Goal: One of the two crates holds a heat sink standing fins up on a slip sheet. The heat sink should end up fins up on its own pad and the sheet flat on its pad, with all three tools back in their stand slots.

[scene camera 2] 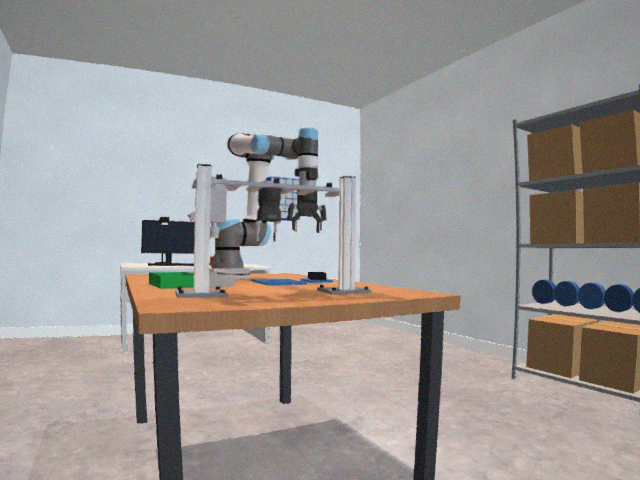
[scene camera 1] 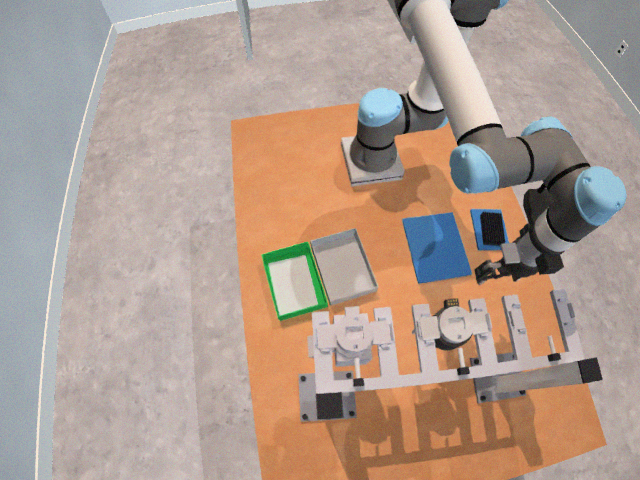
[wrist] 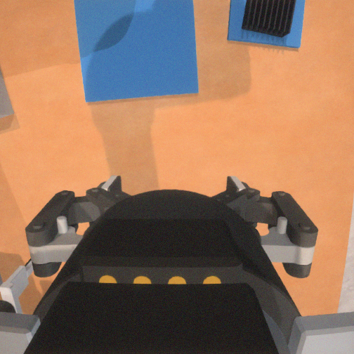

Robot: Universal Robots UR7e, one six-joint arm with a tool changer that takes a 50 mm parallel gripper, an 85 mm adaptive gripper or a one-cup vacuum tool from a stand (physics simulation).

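Frame: origin at the arm's base, x right, y ahead, z up, level; millimetres.
Seen in the pictures: end effector, tool point: (scene camera 2: 307,184); arm's base, origin of the base link: (scene camera 2: 227,268) (scene camera 1: 373,154).
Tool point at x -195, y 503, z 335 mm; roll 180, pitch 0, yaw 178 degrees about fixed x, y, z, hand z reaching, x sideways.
Note:
Pixels of each thing's middle, then the offset from my tool point to it. "spot": a spot on its surface instead.
- black heat sink, body centre: (scene camera 1: 492,228) (scene camera 2: 316,275) dx -137, dy -211, dz -356 mm
- small blue pad, surface spot: (scene camera 1: 476,242) spot: dx -80, dy -179, dz -376 mm
- white slip sheet, body centre: (scene camera 1: 292,284) dx +481, dy -106, dz -377 mm
- green crate, body centre: (scene camera 1: 293,280) (scene camera 2: 172,279) dx +476, dy -112, dz -360 mm
- large blue pad, surface spot: (scene camera 1: 436,258) spot: dx +62, dy -139, dz -371 mm
- pale tool, body centre: (scene camera 1: 345,341) (scene camera 2: 211,207) dx +374, dy +105, dz -114 mm
- dark-bodied tool, body centre: (scene camera 1: 440,331) (scene camera 2: 268,210) dx +184, dy +110, dz -116 mm
- grey crate, body centre: (scene camera 1: 343,266) (scene camera 2: 209,279) dx +336, dy -141, dz -360 mm
The black heat sink (scene camera 1: 492,228) (scene camera 2: 316,275) (wrist: 267,17) stands fins up on the small blue pad (scene camera 1: 476,242) (wrist: 237,30). The white slip sheet (scene camera 1: 294,284) lies in the green crate (scene camera 1: 303,313) (scene camera 2: 170,280). The large blue pad (scene camera 1: 436,258) (scene camera 2: 279,282) (wrist: 145,65) bears no sheet. My adaptive gripper (scene camera 1: 493,272) (scene camera 2: 307,227) (wrist: 174,184) is open and empty, high above the table between the pads and the tool stand (scene camera 1: 403,381) (scene camera 2: 346,232). A pale tool (scene camera 1: 354,338) (scene camera 2: 218,201) and a dark-bodied tool (scene camera 1: 454,325) (scene camera 2: 269,204) hang in two stand slots; the right slot holds no tool.
The grey crate (scene camera 1: 346,268) (wrist: 4,100) adjoins the green one and is empty. The stand's forked arms point toward the pads and crates, with upright posts at both ends. The robot's base (scene camera 1: 374,173) stands behind the crates and pads.

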